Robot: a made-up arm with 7 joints. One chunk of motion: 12 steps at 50 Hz.
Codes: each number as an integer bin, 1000 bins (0 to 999) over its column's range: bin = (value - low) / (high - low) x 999, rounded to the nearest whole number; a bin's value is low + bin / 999 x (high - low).
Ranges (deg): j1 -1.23..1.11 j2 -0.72..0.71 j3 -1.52..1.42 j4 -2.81..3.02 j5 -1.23..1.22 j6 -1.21..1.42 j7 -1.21..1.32
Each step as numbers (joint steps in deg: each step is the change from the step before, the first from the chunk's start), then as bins.
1 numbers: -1.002 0.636 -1.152 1.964 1.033 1.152 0.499
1 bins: 97 947 125 818 923 897 675
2 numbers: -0.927 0.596 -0.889 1.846 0.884 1.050 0.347
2 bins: 129 919 214 798 862 858 615
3 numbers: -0.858 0.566 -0.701 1.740 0.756 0.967 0.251
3 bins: 159 898 278 780 810 827 577
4 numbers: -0.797 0.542 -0.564 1.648 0.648 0.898 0.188
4 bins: 185 882 325 764 766 801 552
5 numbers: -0.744 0.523 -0.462 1.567 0.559 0.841 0.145
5 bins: 207 868 360 750 729 779 535
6 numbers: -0.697 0.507 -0.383 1.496 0.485 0.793 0.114
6 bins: 228 857 386 738 699 761 523
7 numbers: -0.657 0.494 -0.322 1.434 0.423 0.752 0.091
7 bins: 245 848 407 727 674 745 514
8 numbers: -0.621 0.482 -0.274 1.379 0.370 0.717 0.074
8 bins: 260 840 423 718 652 732 507
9 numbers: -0.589 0.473 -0.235 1.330 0.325 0.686 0.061
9 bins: 274 833 437 709 634 720 502
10 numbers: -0.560 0.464 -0.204 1.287 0.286 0.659 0.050
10 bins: 286 827 447 702 618 710 498
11 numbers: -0.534 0.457 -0.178 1.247 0.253 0.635 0.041
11 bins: 297 822 456 695 605 701 494
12 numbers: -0.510 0.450 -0.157 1.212 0.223 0.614 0.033
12 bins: 307 817 463 689 592 693 491
